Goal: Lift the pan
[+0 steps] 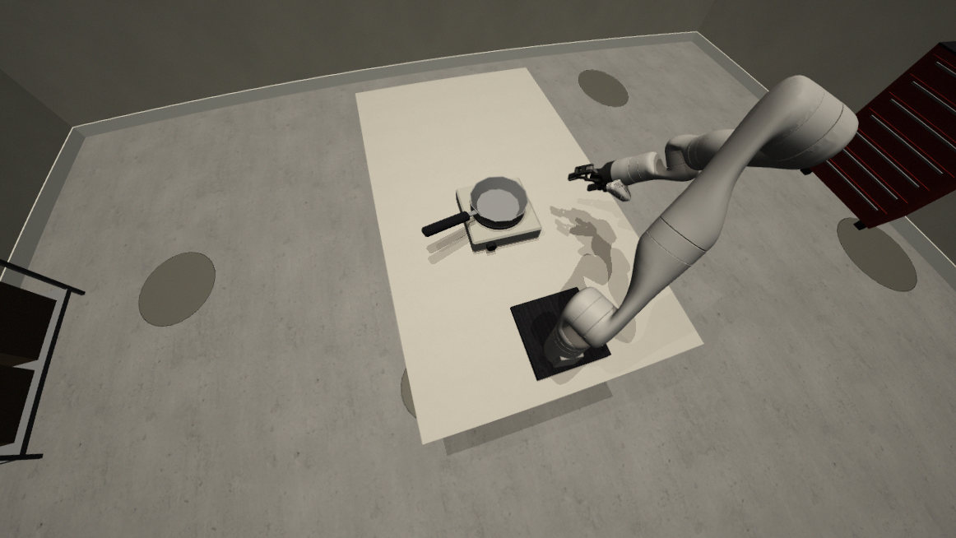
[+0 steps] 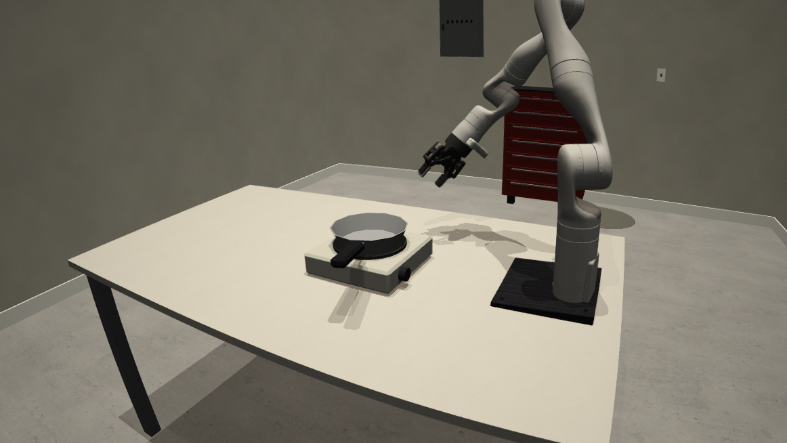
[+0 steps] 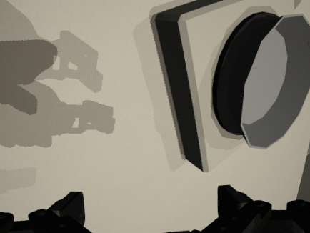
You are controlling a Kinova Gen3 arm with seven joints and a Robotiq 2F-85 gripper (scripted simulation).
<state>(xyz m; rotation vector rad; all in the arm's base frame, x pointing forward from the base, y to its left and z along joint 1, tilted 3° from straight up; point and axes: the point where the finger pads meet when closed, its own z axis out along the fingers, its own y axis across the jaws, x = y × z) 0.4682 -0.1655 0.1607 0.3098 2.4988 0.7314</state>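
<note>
My gripper is now 31 cm to the right of the pan, 7 cm above it and 1 cm past it. Also, from my hand: hot plate (25 cm to the left, 14 cm below).
</note>
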